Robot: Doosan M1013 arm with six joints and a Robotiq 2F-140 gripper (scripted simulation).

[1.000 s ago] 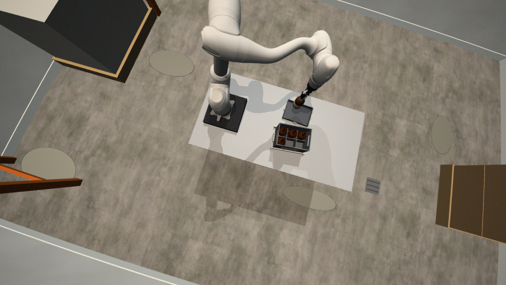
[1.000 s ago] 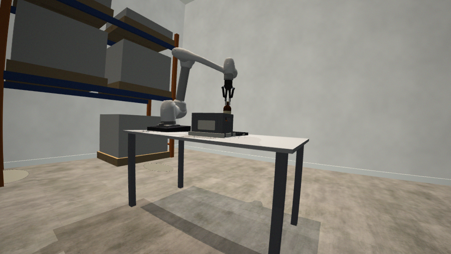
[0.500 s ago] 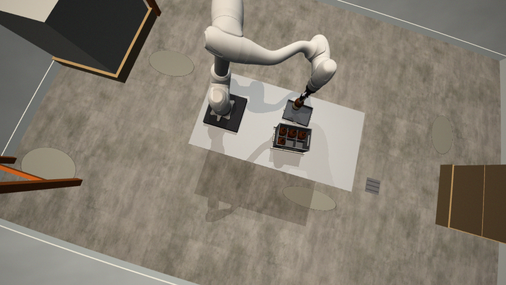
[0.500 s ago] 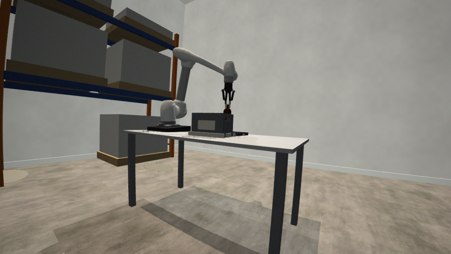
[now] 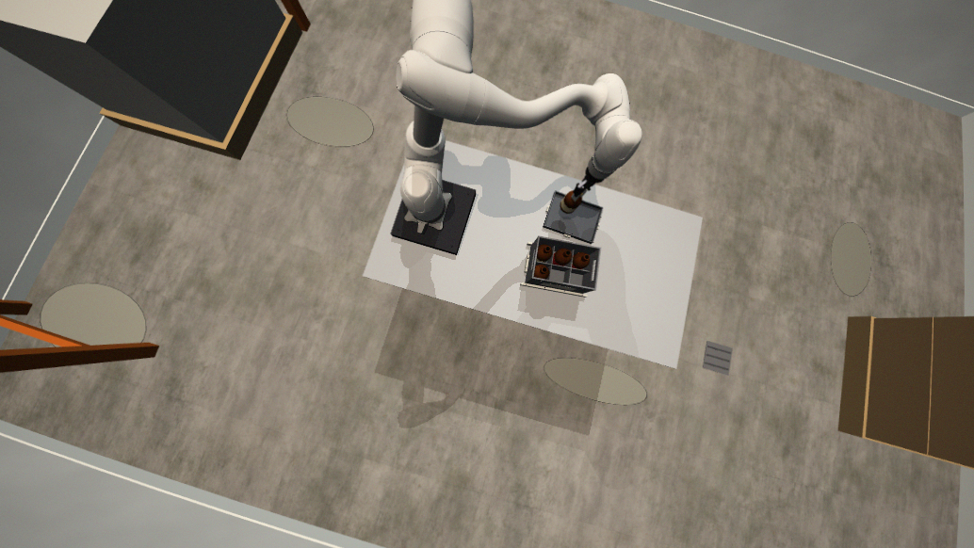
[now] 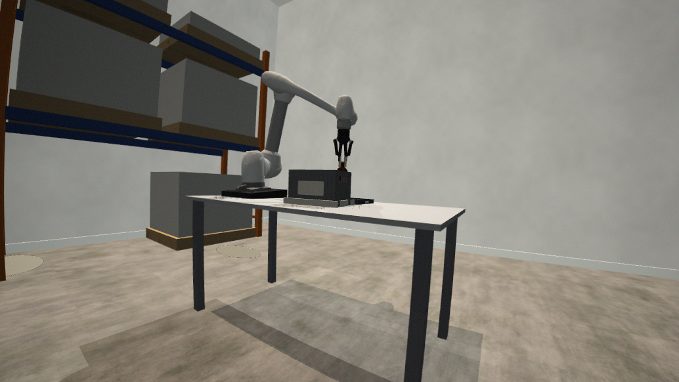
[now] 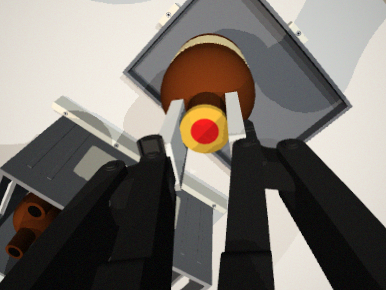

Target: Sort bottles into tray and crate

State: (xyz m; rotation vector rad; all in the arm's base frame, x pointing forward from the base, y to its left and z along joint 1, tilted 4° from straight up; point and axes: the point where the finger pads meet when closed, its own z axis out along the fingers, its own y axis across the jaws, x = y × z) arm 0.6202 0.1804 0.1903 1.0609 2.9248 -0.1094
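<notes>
Right now my hand is 7 cm above the capped bottle. The rest, counted from my hand: open bottle 23 cm to the right, 16 cm below, 11 cm ahead; then dark grey crate 28 cm to the right, 17 cm below, 3 cm ahead; then flat tray 24 cm below, 5 cm ahead.
</notes>
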